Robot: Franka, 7 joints.
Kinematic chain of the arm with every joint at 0, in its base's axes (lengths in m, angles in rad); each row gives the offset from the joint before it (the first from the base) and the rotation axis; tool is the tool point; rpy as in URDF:
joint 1: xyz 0 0 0.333 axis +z
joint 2: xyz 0 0 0 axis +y
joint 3: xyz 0 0 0.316 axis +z
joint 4: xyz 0.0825 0 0 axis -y
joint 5: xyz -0.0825 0 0.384 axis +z
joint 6: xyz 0 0 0 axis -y
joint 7: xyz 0.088 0 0 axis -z
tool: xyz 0 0 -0.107 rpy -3.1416 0 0
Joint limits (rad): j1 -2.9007..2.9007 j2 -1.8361..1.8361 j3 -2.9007..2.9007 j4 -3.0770..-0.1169 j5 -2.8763..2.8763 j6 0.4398..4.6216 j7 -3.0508..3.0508
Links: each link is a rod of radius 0.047 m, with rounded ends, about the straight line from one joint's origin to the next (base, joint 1, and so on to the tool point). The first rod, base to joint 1, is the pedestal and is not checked.
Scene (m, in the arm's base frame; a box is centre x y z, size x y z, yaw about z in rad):
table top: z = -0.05
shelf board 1: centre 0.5 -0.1 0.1 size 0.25 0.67 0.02 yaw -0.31
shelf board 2: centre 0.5 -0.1 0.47 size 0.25 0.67 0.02 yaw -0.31
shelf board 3: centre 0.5 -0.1 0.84 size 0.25 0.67 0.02 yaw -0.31
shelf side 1: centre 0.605 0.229 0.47 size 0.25 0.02 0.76 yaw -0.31
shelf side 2: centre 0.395 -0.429 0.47 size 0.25 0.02 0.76 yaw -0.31
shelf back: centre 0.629 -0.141 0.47 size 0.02 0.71 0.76 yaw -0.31
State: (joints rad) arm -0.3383 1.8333 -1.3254 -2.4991 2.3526 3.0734 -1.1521
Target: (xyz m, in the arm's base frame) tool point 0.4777 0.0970 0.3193
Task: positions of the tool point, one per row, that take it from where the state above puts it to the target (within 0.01 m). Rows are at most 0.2 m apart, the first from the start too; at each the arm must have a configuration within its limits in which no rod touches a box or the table.
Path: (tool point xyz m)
1: -0.1139 -0.3644 0.3186
2: -0.0247 -0.3553 0.3265
3: 0.0597 -0.3277 0.3328
4: 0.2063 -0.3103 0.3294
5: 0.3434 -0.2273 0.3268
6: 0.4422 -0.0851 0.3239
7: 0.4777 0.0970 0.3193

